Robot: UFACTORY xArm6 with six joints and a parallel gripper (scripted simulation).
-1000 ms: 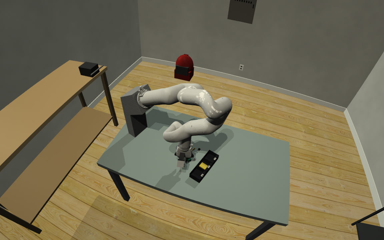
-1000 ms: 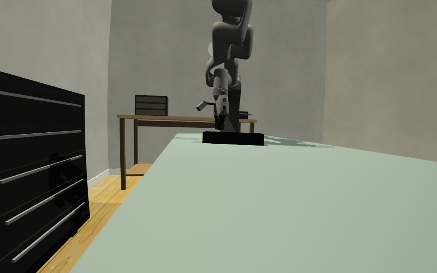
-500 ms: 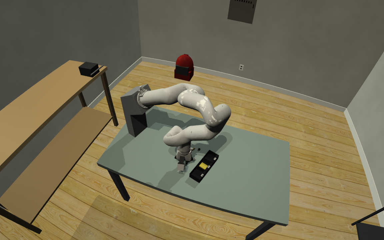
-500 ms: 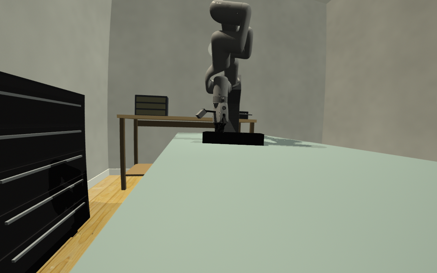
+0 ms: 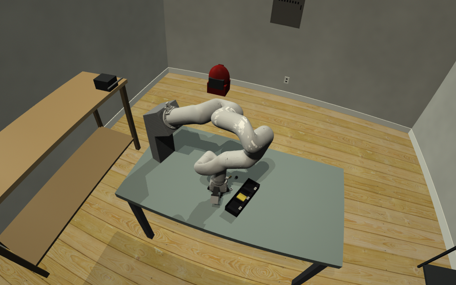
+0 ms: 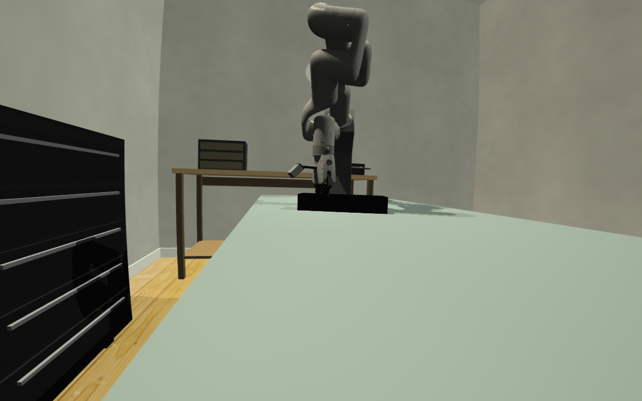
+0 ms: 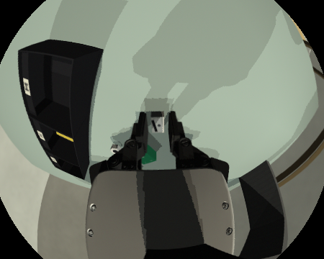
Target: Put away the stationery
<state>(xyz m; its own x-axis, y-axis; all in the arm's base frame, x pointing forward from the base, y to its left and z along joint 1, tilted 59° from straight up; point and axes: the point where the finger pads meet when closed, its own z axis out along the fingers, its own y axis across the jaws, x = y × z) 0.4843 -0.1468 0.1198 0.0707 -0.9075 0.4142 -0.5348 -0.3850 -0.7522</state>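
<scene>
Now: hand 1 cm above the small white piece. From my hand the other things lie so: green block: 7 cm to the left, 1 cm below, 1 cm ahead; then yellow block: 14 cm ahead, 2 cm to the left, 1 cm below; then white ring: 7 cm to the left, 7 cm ahead, 2 cm below.
</scene>
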